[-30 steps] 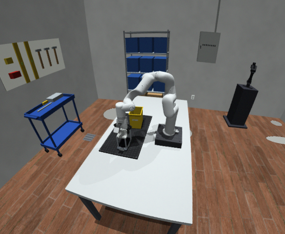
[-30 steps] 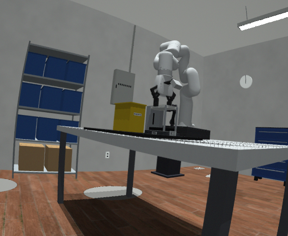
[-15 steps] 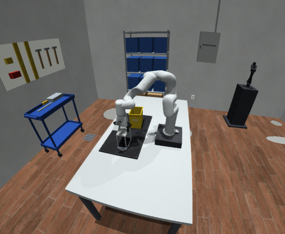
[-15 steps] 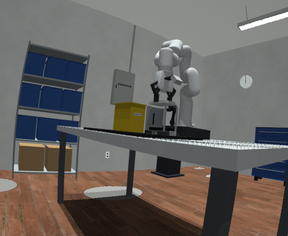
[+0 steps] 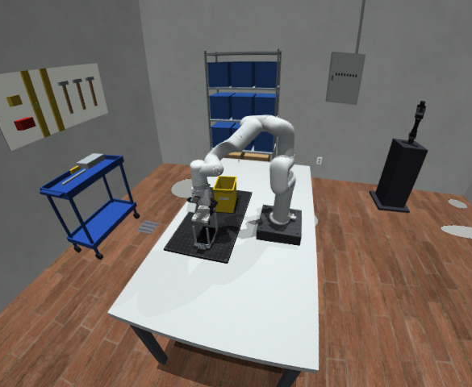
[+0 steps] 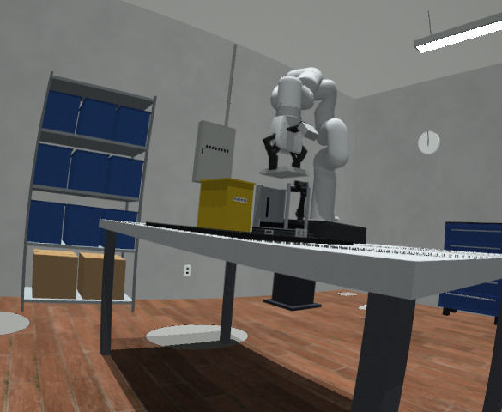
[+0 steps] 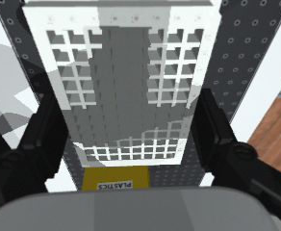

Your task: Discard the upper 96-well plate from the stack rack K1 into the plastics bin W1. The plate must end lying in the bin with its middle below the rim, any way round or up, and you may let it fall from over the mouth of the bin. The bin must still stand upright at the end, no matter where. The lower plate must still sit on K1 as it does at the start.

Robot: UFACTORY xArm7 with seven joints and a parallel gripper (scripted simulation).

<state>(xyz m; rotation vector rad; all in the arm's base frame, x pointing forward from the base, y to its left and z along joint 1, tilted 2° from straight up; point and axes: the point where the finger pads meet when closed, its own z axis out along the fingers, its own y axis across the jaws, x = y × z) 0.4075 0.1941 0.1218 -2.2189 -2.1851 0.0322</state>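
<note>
My hand is 30 mm past the yellow plastics bin W1, 350 mm to the left of it and 100 mm above it. From my hand the other things lie so: white 96-well plate 10 mm below.
</note>
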